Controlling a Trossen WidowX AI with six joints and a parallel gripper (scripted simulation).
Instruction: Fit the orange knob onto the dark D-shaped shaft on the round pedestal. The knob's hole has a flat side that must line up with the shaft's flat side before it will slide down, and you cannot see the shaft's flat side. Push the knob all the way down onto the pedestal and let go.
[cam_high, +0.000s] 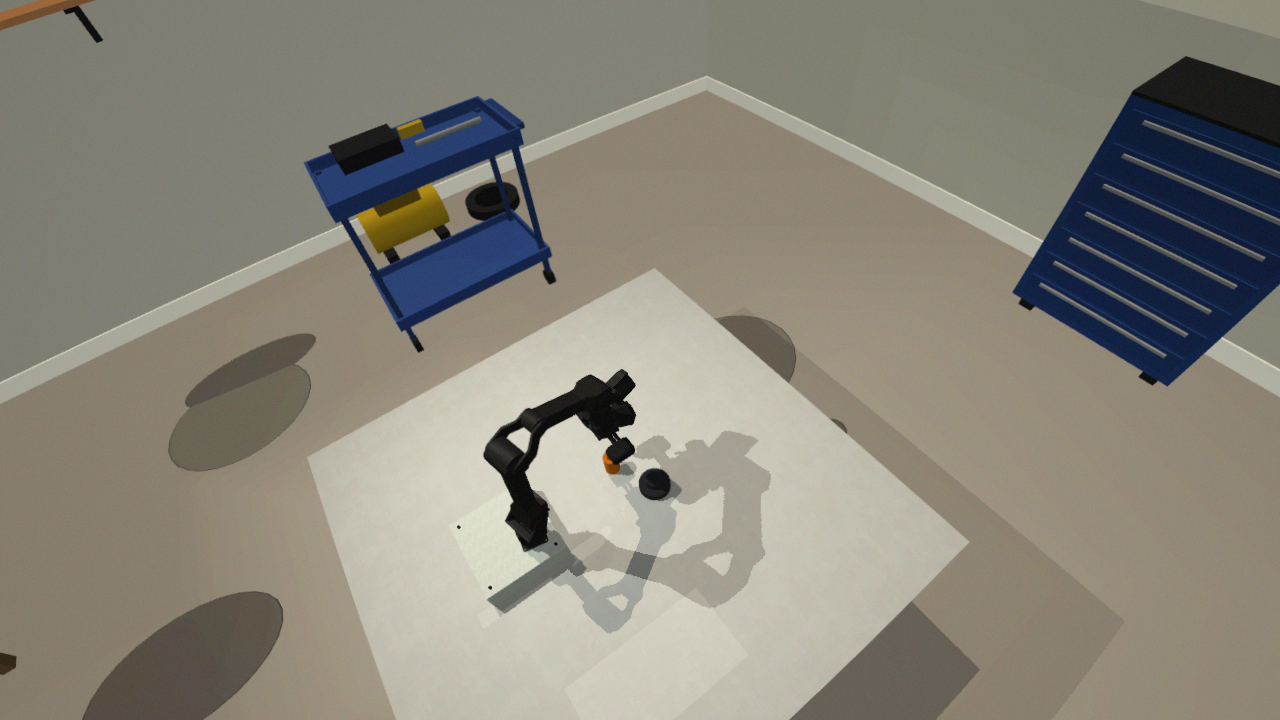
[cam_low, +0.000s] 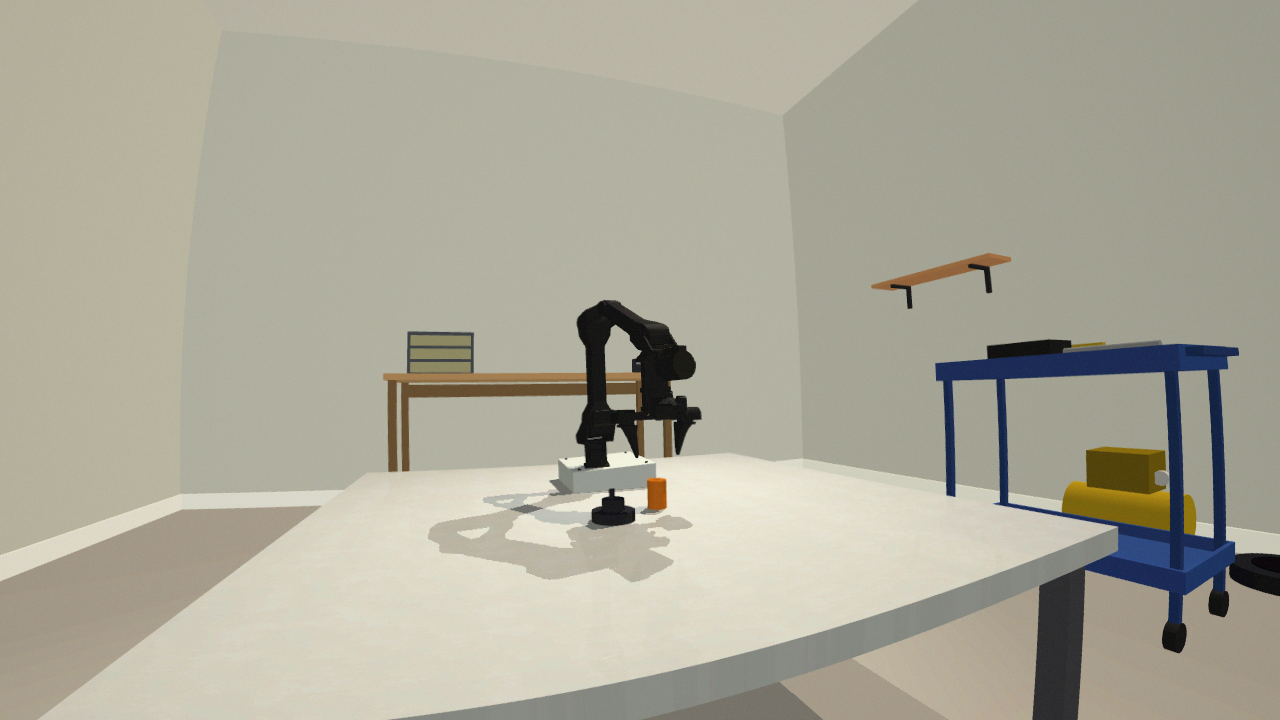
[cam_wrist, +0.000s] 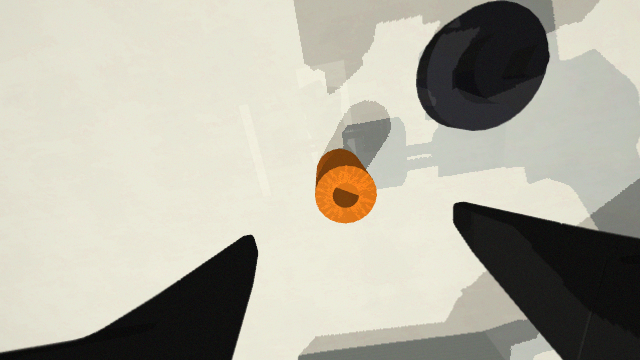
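Right now the orange knob is 8 cm below my gripper tip. The rest, counted from my gripper tip: dark round pedestal 10 cm to the right, 8 cm below, 8 cm ahead.
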